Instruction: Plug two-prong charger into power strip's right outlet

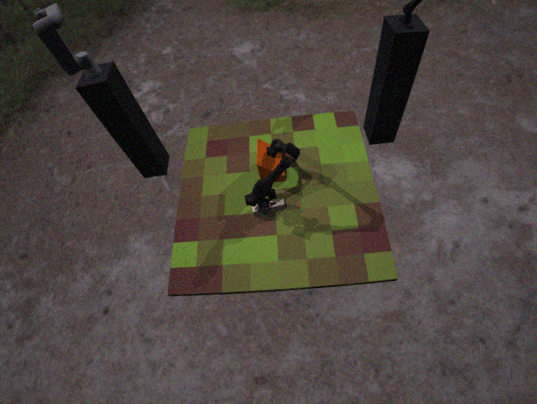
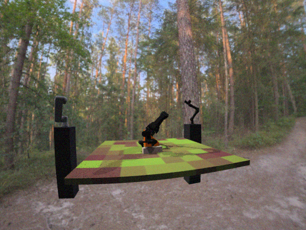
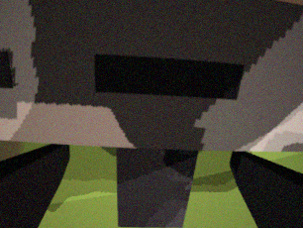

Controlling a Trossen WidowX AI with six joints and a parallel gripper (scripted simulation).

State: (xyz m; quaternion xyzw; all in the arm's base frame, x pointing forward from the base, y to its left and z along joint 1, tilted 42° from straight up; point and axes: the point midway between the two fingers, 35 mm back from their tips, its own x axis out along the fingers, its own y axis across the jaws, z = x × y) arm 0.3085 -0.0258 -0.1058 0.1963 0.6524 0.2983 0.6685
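Right now my gripper tip is 20 mm short of the dark two-prong charger and 10 mm below it.
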